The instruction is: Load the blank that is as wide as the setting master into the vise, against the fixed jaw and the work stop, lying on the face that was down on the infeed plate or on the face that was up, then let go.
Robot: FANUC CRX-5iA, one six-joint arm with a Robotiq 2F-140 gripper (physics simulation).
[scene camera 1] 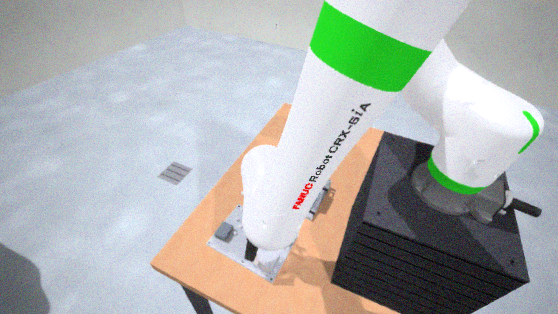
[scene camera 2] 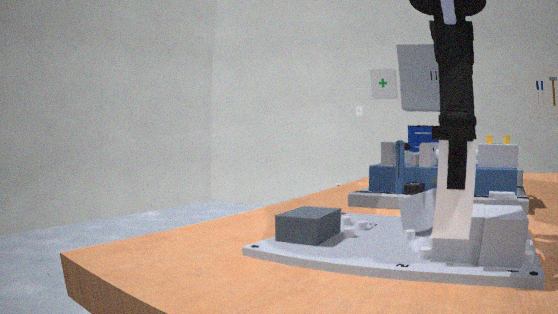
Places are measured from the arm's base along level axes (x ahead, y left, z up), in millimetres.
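Where they show: gripper, between the fingertips: (scene camera 1: 259,249) (scene camera 2: 452,223); arm's base, origin of its link: (scene camera 1: 442,188).
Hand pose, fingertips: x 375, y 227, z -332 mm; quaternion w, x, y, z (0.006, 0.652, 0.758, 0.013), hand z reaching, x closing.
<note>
Things, the pixels of their top centre, and the offset from my fingertips. "pt": a spot on its surface instead. Level surfaces: height alone.
- grey infeed plate, centre of its top: (scene camera 2: 413,236) (scene camera 1: 253,238) 46 mm ahead, 28 mm right, 22 mm down
- light grey blank, centre of its top: (scene camera 2: 426,188) 44 mm ahead, 59 mm right, 21 mm up
- dark grey setting master, centre of its top: (scene camera 2: 309,211) (scene camera 1: 223,229) 142 mm ahead, 11 mm left, 3 mm up
- blue vise, a spot on its surface: (scene camera 2: 386,177) pt 163 mm ahead, 234 mm right, 13 mm up
- orange table, height of its surface: 30 mm down
My gripper (scene camera 2: 456,181) (scene camera 1: 250,252) is low over the grey infeed plate (scene camera 2: 374,252) (scene camera 1: 230,243) and open. A tall pale blank (scene camera 2: 448,218) stands on end on the plate between the fingers, leaning slightly against the light grey blanks (scene camera 2: 503,234). Another light grey blank (scene camera 2: 417,209) lies tilted behind it. The dark grey setting master (scene camera 2: 307,224) (scene camera 1: 223,231) sits at the plate's left end beside small white pins (scene camera 2: 353,228). The blue vise (scene camera 2: 386,177) stands behind the plate. In scene camera 1 the arm hides most of the vise (scene camera 1: 317,199) and the blanks.
The plate and vise rest on an orange table (scene camera 2: 175,269) (scene camera 1: 210,273). The arm's black pedestal (scene camera 1: 429,242) takes up the table's right side. A floor grate (scene camera 1: 175,172) lies left of the table. A green-cross sign (scene camera 2: 383,83) hangs on the wall.
</note>
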